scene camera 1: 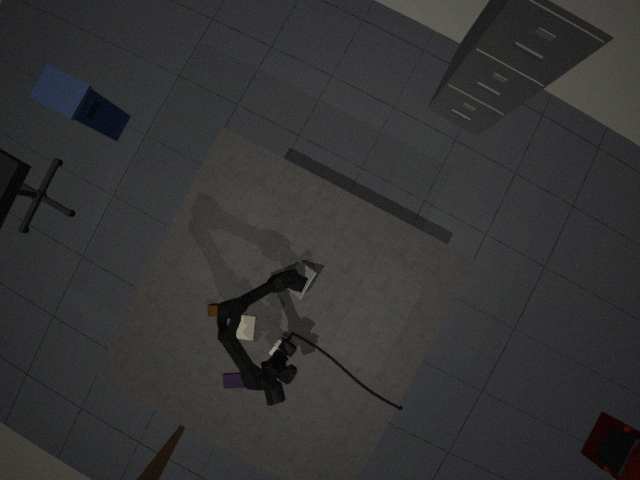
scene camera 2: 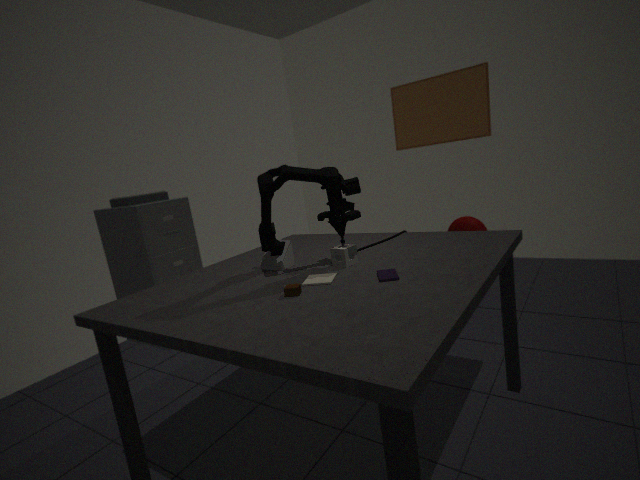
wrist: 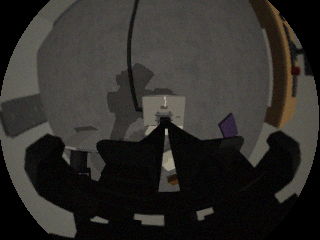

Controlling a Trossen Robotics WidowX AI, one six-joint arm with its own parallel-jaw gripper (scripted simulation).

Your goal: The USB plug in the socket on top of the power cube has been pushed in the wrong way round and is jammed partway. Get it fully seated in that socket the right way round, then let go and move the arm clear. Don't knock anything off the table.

Labels:
My gripper (scene camera 2: 342, 236) carries a USB plug.

